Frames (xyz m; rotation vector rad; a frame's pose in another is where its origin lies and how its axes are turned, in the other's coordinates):
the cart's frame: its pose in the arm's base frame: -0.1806 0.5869 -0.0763 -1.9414 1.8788 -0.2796
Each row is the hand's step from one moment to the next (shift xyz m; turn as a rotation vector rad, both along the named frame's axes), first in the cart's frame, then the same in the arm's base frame.
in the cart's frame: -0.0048 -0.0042 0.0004 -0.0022 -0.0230 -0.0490
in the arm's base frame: 0.0036 0.0048 0.0022 -0.0003 -0.0057 0.0539
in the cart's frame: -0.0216 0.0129 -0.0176 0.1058 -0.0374 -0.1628
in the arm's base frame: -0.0206 0.0186 0.0132 -0.0287 -0.1305 0.1458
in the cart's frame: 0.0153 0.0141 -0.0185 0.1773 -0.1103 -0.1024
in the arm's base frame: -0.0196 -0.0180 0.0082 0.0675 -0.1917 0.1131
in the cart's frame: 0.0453 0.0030 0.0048 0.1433 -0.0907 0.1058
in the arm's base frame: 0.0023 -0.0439 -0.0121 0.1363 -0.1250 -0.0759
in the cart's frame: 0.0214 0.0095 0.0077 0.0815 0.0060 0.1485
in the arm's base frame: -0.0039 -0.0199 -0.0141 0.0632 -0.0568 -0.1466
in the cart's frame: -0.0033 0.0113 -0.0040 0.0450 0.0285 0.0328
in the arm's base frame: -0.0121 0.0027 -0.0008 -0.0088 -0.0391 -0.0480
